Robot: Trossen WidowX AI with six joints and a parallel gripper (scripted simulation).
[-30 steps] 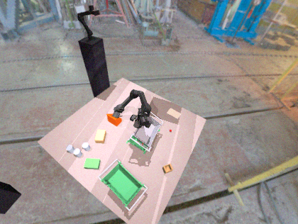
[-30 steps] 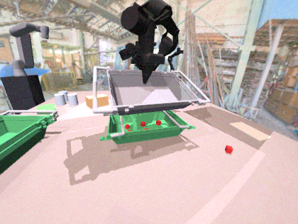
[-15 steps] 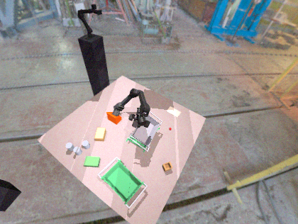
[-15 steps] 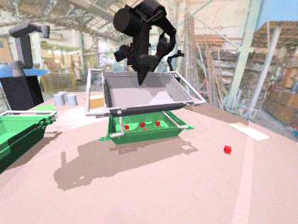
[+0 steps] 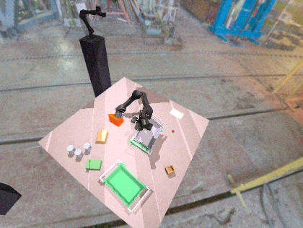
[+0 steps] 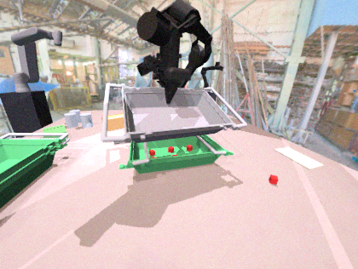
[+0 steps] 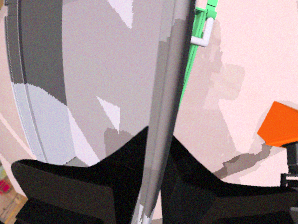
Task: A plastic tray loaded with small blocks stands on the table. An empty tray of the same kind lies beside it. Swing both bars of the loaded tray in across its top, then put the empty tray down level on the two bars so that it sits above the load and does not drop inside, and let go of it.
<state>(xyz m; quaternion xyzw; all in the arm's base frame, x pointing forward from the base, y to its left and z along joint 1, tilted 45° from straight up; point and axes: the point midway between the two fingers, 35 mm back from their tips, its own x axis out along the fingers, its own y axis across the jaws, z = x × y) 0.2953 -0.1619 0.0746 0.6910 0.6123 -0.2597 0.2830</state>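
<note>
The grey tray is 8 cm ahead of my gripper tip. The rest, counted from my gripper tip: tan block: 33 cm behind, 18 cm to the right, 14 cm below; then small brown box: 38 cm ahead, 18 cm to the right, 16 cm below; then red block: 27 cm ahead, 22 cm to the left, 16 cm below.
</note>
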